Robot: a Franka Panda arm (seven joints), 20 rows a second.
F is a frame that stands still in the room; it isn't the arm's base.
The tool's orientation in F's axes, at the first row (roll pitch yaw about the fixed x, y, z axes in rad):
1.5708 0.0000 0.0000
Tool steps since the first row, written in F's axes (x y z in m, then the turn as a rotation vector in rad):
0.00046 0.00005 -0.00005 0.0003 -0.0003 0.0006
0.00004 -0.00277 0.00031 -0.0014 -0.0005 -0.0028
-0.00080 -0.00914 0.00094 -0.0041 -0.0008 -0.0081
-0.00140 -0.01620 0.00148 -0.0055 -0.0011 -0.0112
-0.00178 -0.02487 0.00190 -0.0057 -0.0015 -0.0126
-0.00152 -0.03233 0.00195 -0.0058 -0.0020 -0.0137
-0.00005 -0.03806 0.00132 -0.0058 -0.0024 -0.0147
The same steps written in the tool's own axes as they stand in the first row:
0.00046 -0.00005 -0.00005 0.0003 0.0006 0.0003
0.00004 0.00031 0.00277 -0.0014 -0.0028 0.0005
-0.00080 0.00094 0.00914 -0.0041 -0.0081 0.0008
-0.00140 0.00148 0.01620 -0.0055 -0.0112 0.0011
-0.00178 0.00190 0.02487 -0.0057 -0.0126 0.0015
-0.00152 0.00195 0.03233 -0.0058 -0.0137 0.0020
-0.00005 0.00132 0.03806 -0.0058 -0.0147 0.0024

